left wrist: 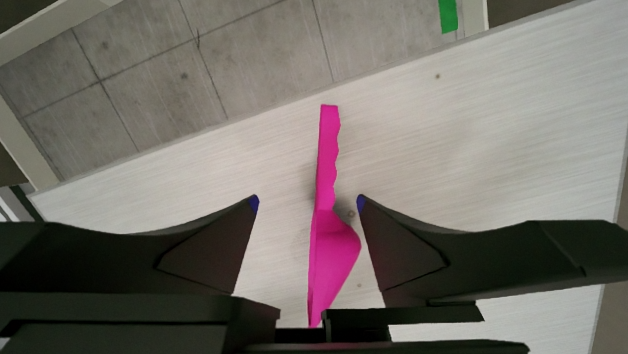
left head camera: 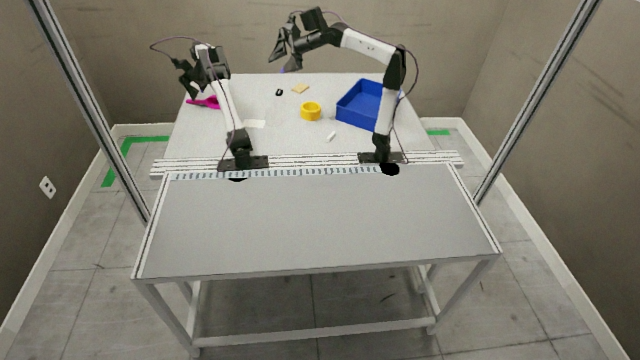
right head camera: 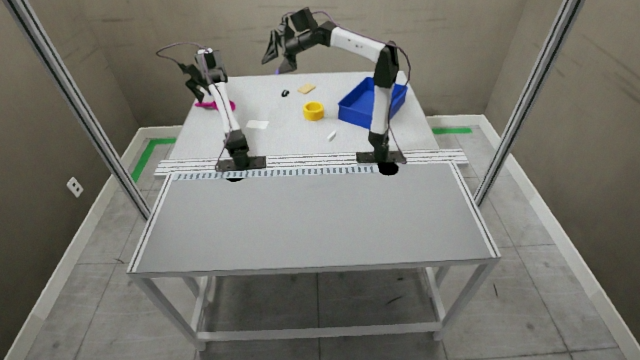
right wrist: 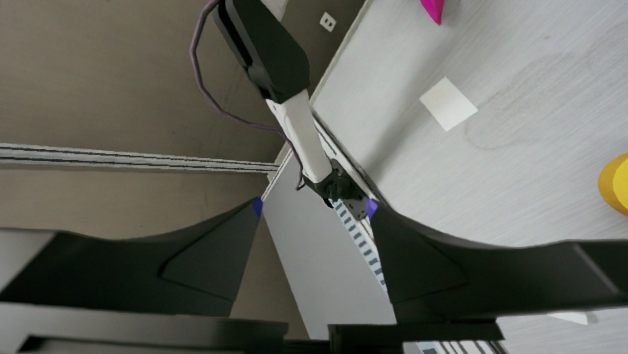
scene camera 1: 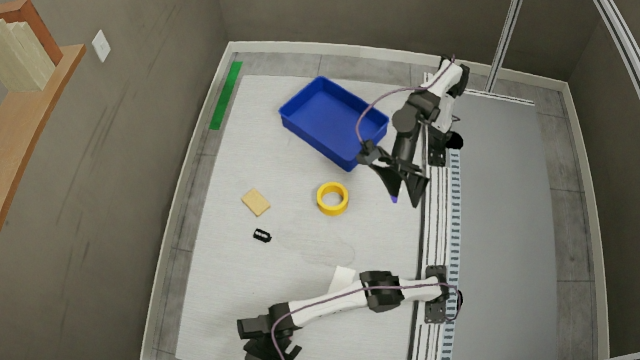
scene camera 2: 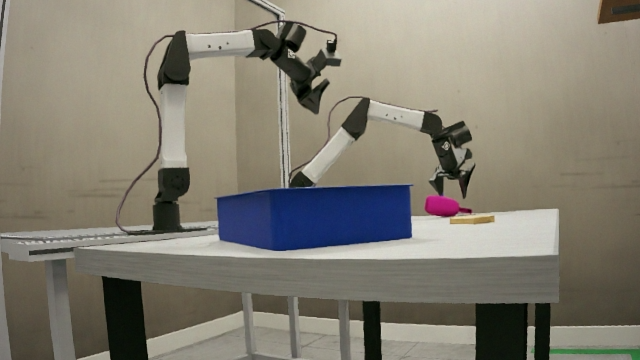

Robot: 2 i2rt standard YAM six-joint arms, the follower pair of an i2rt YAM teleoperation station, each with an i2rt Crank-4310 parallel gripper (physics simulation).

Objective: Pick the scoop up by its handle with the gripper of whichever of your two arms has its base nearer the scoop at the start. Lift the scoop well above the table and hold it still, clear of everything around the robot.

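Places are measured from the left arm's base along level axes (x down, y right, z back), in metres.
Pixels of known places: left gripper, between the fingertips: (left wrist: pixel 308 197) (left head camera: pixel 197 96) (right head camera: pixel 204 99) (scene camera 2: pixel 453 198); right gripper, between the fingertips: (left head camera: pixel 274 67) (right head camera: pixel 268 68) (right wrist: pixel 314 200) (scene camera 1: pixel 404 205) (scene camera 2: pixel 313 105); left arm's base, origin of its link: (left head camera: pixel 243 164) (right head camera: pixel 242 165) (right wrist: pixel 346 187) (scene camera 1: pixel 435 294); right arm's base, origin of its link: (left head camera: pixel 380 159) (right head camera: pixel 379 158) (scene camera 1: pixel 436 144).
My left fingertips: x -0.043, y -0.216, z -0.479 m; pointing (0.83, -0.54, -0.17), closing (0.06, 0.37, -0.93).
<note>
For each thing: its middle in the pictures, then the offset to it from my left fingertips.
- magenta scoop, middle of its body: (left wrist: pixel 337 223) (scene camera 2: pixel 454 208) (left head camera: pixel 209 100) (right head camera: pixel 217 103) dx +0.033, dy +0.054, dz -0.012 m
- blue bin, middle of its body: (scene camera 2: pixel 303 216) (scene camera 1: pixel 333 121) (right head camera: pixel 373 102) (left head camera: pixel 369 103) dx +0.017, dy +0.846, dz +0.125 m
- yellow ring, middle of its body: (scene camera 1: pixel 332 199) (left head camera: pixel 310 110) (right head camera: pixel 313 111) dx +0.034, dy +0.543, dz +0.133 m
- tan block, middle of its body: (scene camera 2: pixel 471 219) (scene camera 1: pixel 255 202) (left head camera: pixel 300 88) (right head camera: pixel 306 88) dx +0.051, dy +0.529, dz -0.122 m
- small black object, middle of its body: (scene camera 1: pixel 262 235) dx +0.050, dy +0.409, dz -0.086 m
- white sheet, middle of its body: (right wrist: pixel 446 104) (scene camera 1: pixel 341 282) (left head camera: pixel 253 123) (right head camera: pixel 257 124) dx +0.057, dy +0.265, dz +0.176 m
The magenta scoop (left head camera: pixel 212 102) (right head camera: pixel 206 105) (scene camera 2: pixel 441 206) (left wrist: pixel 330 245) (right wrist: pixel 434 9) lies on the white table. In the left wrist view its handle points toward the top and its bowl toward the bottom. In scene camera 1 the left arm hides it. My left gripper (left head camera: pixel 198 93) (scene camera 2: pixel 453 195) (left wrist: pixel 308 197) is open above the scoop, pointing down. In the left wrist view its fingertips stand on either side of where handle meets bowl, not touching it. My right gripper (left head camera: pixel 277 66) (scene camera 1: pixel 405 203) (scene camera 2: pixel 322 97) is open and empty, high above the table.
A blue bin (left head camera: pixel 357 107) (scene camera 1: pixel 325 120) (scene camera 2: pixel 320 215), a yellow ring (left head camera: pixel 310 116) (scene camera 1: pixel 323 210), a tan block (scene camera 1: pixel 256 202) (scene camera 2: pixel 472 219), a small black object (scene camera 1: pixel 262 235) and a white sheet (scene camera 1: pixel 341 279) (right wrist: pixel 448 103) are on the table. Metal frame posts (left head camera: pixel 90 110) stand beside the station.
</note>
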